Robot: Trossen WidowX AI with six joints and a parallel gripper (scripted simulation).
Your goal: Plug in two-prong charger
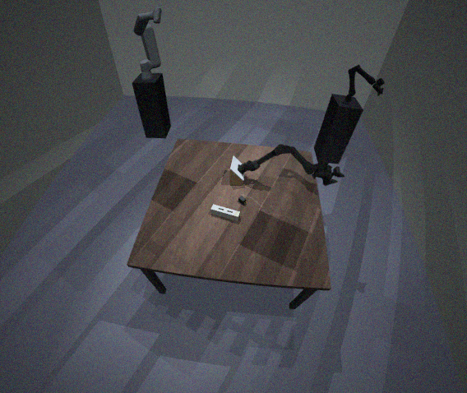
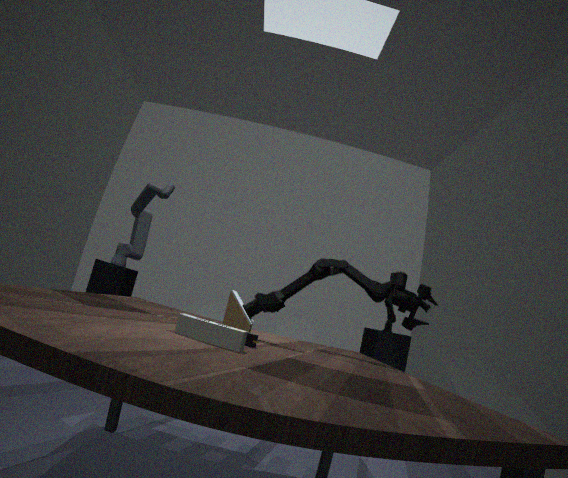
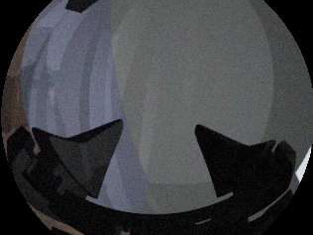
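The dark two-prong charger lies 690 mm to the right of my gripper tip, 220 mm below it and 90 mm ahead of it.
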